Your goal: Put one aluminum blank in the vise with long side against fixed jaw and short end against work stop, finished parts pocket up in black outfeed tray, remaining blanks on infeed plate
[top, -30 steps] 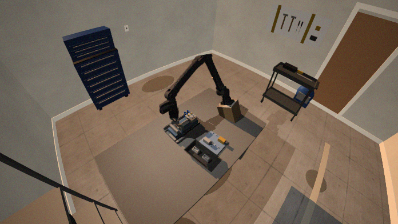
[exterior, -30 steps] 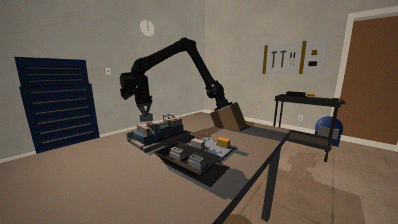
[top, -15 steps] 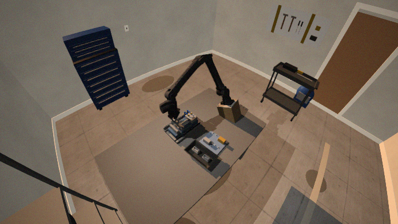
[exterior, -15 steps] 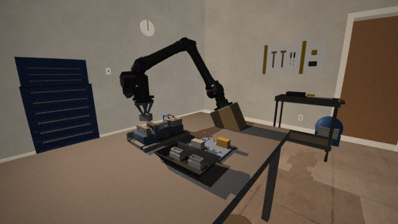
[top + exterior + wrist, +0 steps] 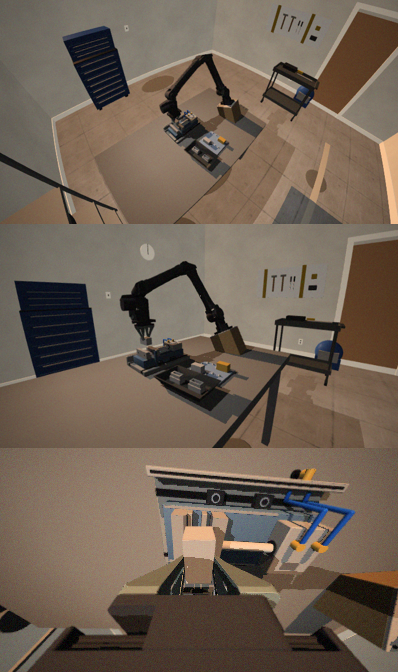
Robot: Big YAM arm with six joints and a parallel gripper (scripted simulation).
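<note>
My gripper is now 12 cm above the vise, 7 cm past it and 2 cm to the right of it. From my hand the other things lie so: yellow brass blank (37 cm to the left, 17 cm behind, 13 cm below).
</note>
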